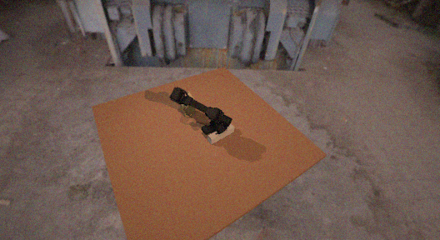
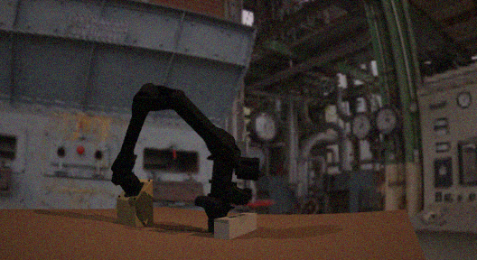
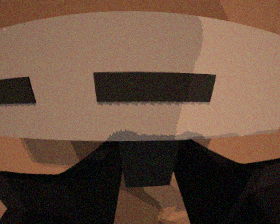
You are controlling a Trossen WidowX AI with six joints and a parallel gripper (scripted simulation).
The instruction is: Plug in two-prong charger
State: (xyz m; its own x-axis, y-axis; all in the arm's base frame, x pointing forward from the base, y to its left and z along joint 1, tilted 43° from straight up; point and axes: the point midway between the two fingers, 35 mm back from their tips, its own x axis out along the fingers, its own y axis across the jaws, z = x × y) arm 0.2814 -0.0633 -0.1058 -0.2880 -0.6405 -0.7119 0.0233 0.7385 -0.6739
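Now: gripper tip 2 cm short of the dark charger and 1 cm below it.
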